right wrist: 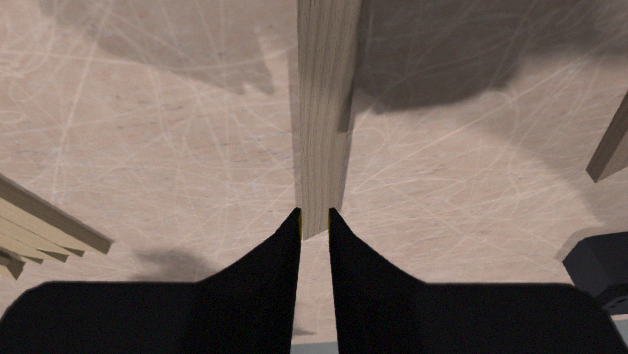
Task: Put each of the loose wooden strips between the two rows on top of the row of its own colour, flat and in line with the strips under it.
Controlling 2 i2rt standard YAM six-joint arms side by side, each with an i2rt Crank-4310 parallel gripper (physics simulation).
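Places are measured from the left arm's base along level axes (x ahead, y left, z up), in centimetres.
Pixels of known places: right gripper, fingertip midpoint: [315,212].
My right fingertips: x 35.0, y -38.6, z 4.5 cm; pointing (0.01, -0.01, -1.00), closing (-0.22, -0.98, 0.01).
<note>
For each thing: its middle in the pictures, then the offset to it from my right fingertips. "pt": a spot on its surface instead. Level surfaces: height alone.
- grey-brown wooden strip, body centre: [323,129] dx -0.3, dy -0.5, dz -6.1 cm
- darker brown strip, surface spot: [611,145] pt dx -5.7, dy -18.3, dz -5.9 cm
- scratched pinkish table top, its level: dz -6.8 cm
A grey-brown wooden strip [325,100] runs from the top edge of the right wrist view down to between my right fingertips. My right gripper [315,212] is shut on this strip near its near end, one fingertip against each side. Whether the strip is clear of the table cannot be told. At the left edge, the ends of several wooden strips [50,220] show, with pale yellowish faces and a browner strip along the outer side. At the right edge, the end of a darker brown strip [611,145] shows. My left gripper is not in view.
A dark, blocky object [597,265] stands at the lower right, close beside my right finger. The scratched pinkish table top [200,150] lies under the strips, with broad shadows across its upper part. A pale grey edge shows at the bottom.
</note>
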